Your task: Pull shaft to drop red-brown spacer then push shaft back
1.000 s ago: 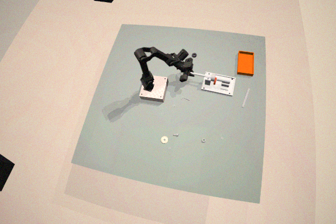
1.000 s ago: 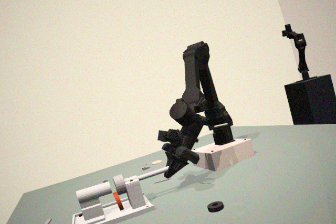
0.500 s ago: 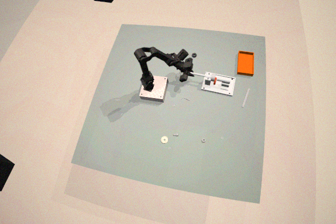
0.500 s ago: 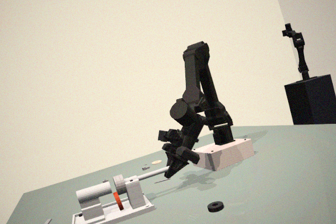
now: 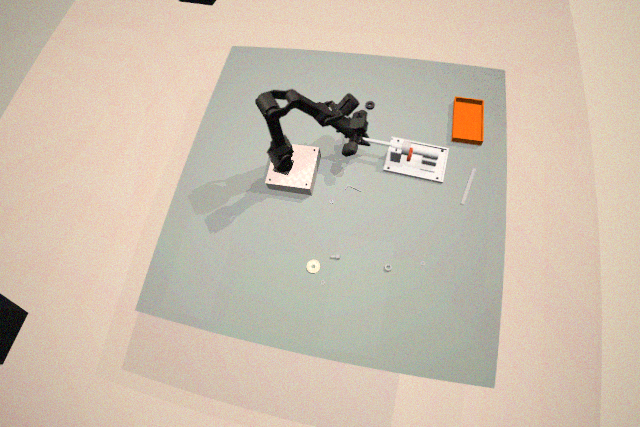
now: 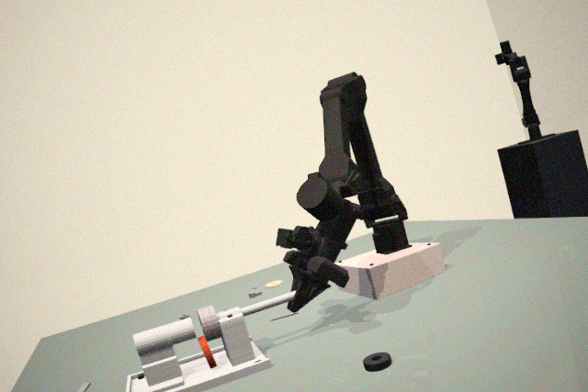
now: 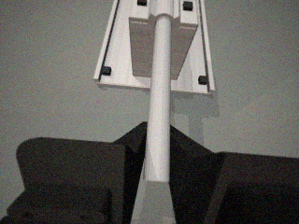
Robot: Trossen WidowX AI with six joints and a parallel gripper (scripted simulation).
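The grey shaft is 6 cm ahead of my gripper tip and 2 cm above it. Round my gripper tip: black ring (7 cm behind, 21 cm to the left, 5 cm below); orange-red spacer (15 cm ahead, 1 cm to the left, 2 cm below); grey spacer (14 cm ahead, 1 cm to the left, 2 cm above).
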